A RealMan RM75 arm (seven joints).
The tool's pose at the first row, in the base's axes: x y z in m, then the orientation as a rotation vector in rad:
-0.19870, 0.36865, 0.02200, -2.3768, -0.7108, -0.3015
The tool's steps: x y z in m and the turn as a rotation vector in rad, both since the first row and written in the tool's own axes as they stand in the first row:
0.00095, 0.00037, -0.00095, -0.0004, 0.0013, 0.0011
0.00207, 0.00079, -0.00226, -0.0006, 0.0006, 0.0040
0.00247, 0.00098, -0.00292, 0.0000, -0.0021, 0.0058
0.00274, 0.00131, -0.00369, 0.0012, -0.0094, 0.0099
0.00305, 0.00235, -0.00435, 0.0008, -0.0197, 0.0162
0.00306, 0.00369, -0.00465, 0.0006, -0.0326, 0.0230
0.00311, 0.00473, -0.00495, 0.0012, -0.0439, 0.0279
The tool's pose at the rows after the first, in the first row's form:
-0.19774, 0.36820, 0.02291, -2.3771, -0.7089, -0.3027
-0.19663, 0.36756, 0.02413, -2.3783, -0.7057, -0.3008
-0.19621, 0.36719, 0.02469, -2.3791, -0.7048, -0.2966
-0.19583, 0.36660, 0.02522, -2.3814, -0.7032, -0.2858
-0.19502, 0.36563, 0.02532, -2.3866, -0.7003, -0.2712
-0.19427, 0.36457, 0.02488, -2.3926, -0.6980, -0.2533
-0.19366, 0.36372, 0.02460, -2.3966, -0.6972, -0.2377

